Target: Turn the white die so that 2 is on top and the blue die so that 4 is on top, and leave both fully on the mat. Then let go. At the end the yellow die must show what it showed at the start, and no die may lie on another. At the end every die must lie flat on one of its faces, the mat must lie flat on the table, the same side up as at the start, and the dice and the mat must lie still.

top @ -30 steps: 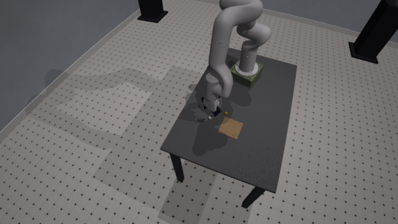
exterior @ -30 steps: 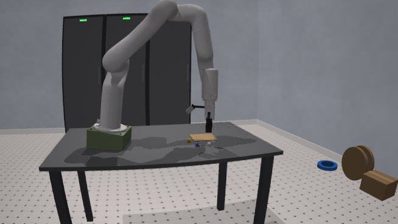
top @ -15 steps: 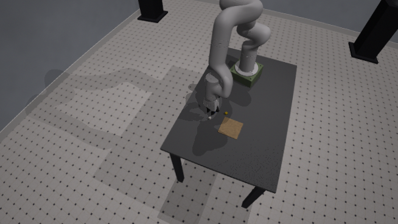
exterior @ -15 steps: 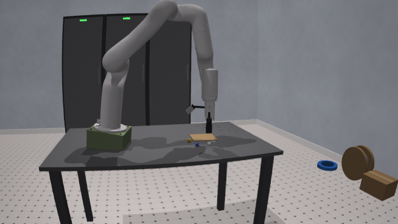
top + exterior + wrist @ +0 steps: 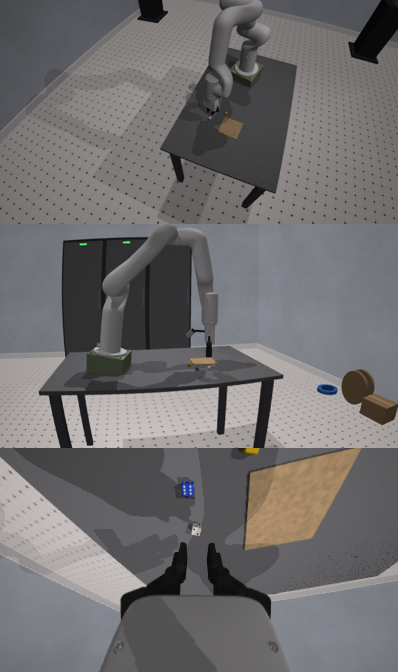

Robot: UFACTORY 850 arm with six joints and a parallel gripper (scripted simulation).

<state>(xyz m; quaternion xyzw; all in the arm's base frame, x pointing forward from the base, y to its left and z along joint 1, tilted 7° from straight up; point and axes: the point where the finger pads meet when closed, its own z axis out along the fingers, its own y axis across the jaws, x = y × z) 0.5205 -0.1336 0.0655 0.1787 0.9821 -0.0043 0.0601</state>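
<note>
Now: hand 90 mm above the white die. Also, from my hand: blue die (90 mm below, 60 mm behind, 10 mm to the left); then yellow die (100 mm to the left, 90 mm below, 80 mm behind); then tan mat (160 mm to the left, 90 mm below, 20 mm ahead).
</note>
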